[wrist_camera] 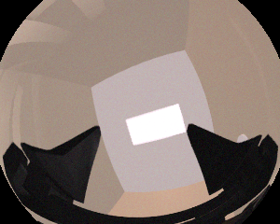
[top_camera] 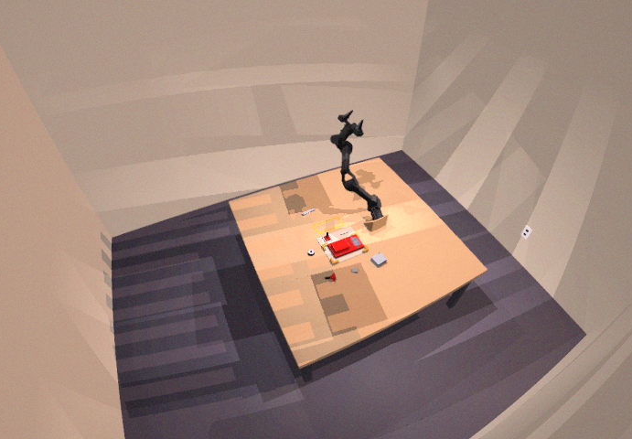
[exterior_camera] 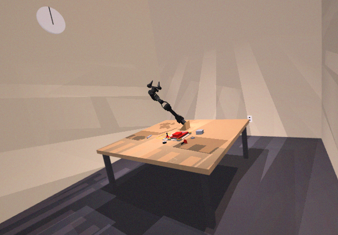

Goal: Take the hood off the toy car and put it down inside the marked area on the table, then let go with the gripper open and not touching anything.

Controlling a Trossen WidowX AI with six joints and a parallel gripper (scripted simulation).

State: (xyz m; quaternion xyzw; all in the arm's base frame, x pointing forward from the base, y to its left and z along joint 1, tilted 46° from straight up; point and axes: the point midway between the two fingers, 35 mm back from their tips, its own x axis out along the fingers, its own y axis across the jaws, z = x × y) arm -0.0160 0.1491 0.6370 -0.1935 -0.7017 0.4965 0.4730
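Right now my gripper tip is 64 cm above the thin pale bar, 36 cm short of it and 3 cm to the right of it. The rest, counted from my gripper tip: dark wheel: 64 cm below, 51 cm ahead, 35 cm to the left.
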